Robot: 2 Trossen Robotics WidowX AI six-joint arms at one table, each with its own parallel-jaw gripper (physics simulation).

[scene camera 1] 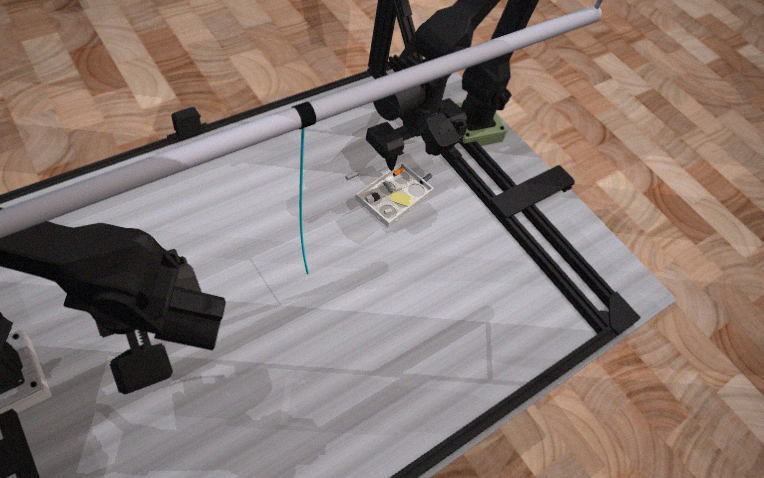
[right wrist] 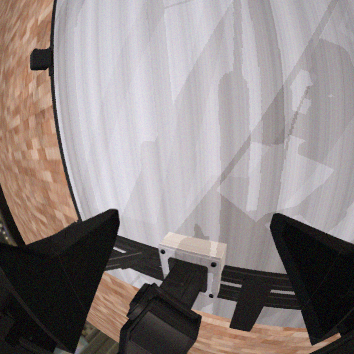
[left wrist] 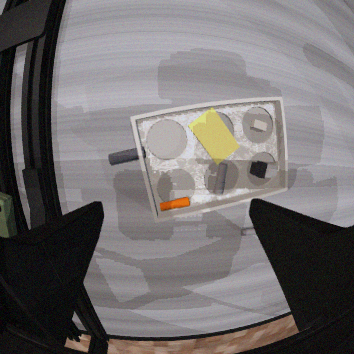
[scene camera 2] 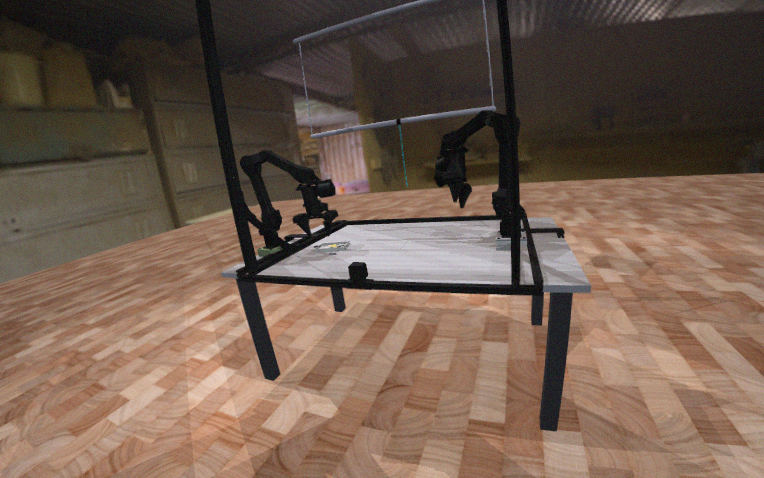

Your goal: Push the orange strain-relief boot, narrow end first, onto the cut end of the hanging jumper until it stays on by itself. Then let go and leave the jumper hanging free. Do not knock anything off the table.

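Where they show: left gripper, between the fingertips: [scene camera 1: 409, 161] [left wrist: 177, 208] [scene camera 2: 319, 236]; right gripper, between the fingertips: [right wrist: 198, 220] [scene camera 2: 458, 205]; left arm's base, origin of its link: [scene camera 1: 476, 117] [scene camera 2: 273, 246]; right arm's base, origin of its link: [right wrist: 187, 274].
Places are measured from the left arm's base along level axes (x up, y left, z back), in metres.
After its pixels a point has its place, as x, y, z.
Note:
The orange boot [scene camera 1: 398, 170] @(-0.022, 0.076, -0.205) [left wrist: 175, 204] @(-0.021, 0.078, -0.206) lies on its side in the white tray [left wrist: 285, 150] @(-0.018, 0.146, -0.289), along the wall nearest the left fingers in the left wrist view. Which end is narrow is unclear. My left gripper [scene camera 2: 317, 229] @(0.024, 0.095, -0.198) [left wrist: 177, 208] @(0.024, 0.095, -0.198) is wide open and empty above the tray, its fingertips to either side of the boot in the left wrist view. The teal jumper [scene camera 1: 301, 197] @(0.315, 0.337, -0.489) [scene camera 2: 402, 155] @(0.301, 0.335, -0.491) hangs freely, its cut end bare above the table. My right gripper [scene camera 2: 459, 203] @(0.106, 0.310, -0.715) [right wrist: 198, 220] @(0.106, 0.310, -0.715) is open and empty, high above the table, away from the jumper.
The tray also holds a yellow block [scene camera 1: 401, 198] @(-0.027, 0.138, -0.223) [left wrist: 215, 136] @(-0.027, 0.139, -0.224), a grey cylinder [left wrist: 220, 178] @(-0.023, 0.107, -0.237) and a black block [left wrist: 258, 169] @(-0.022, 0.123, -0.269). A dark rod [left wrist: 122, 156] @(-0.019, 0.108, -0.157) lies at its outer wall; a small grey cylinder [scene camera 1: 352, 175] @(-0.027, 0.062, -0.295) lies outside. The jumper's clamp [scene camera 1: 304, 113] @(0.446, 0.340, -0.491) is on a long bar [scene camera 1: 225, 149] @(0.440, 0.360, -0.568).

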